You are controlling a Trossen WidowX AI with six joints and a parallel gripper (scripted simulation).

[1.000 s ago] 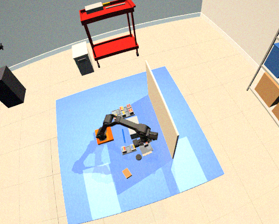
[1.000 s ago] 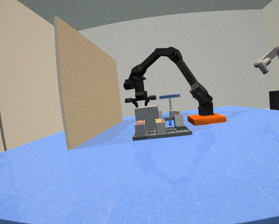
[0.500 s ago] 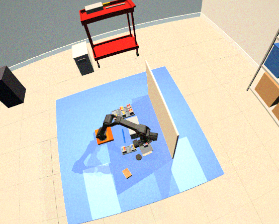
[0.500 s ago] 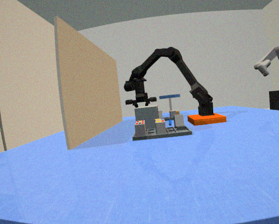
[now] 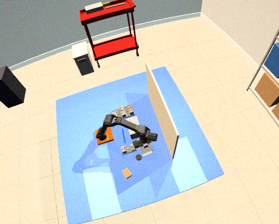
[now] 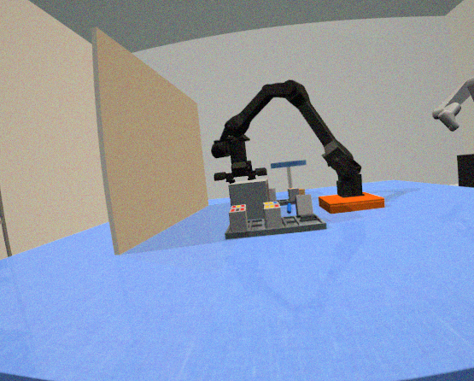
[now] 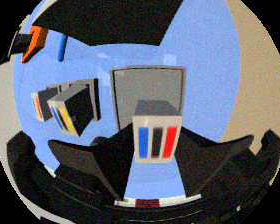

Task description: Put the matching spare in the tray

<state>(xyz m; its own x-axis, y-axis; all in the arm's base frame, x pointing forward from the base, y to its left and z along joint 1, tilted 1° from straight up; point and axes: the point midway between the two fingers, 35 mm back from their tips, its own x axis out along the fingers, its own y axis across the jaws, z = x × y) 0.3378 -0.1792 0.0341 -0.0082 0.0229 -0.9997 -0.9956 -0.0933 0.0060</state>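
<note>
My gripper tip is 3 cm above the flat grey tray. The rest, counted from my gripper tip: rack 14 cm behind, 3 cm below, 1 cm to the left; then grey spare 2 cm above; then dark disc 8 cm to the right, 8 cm behind, 2 cm below.
</note>
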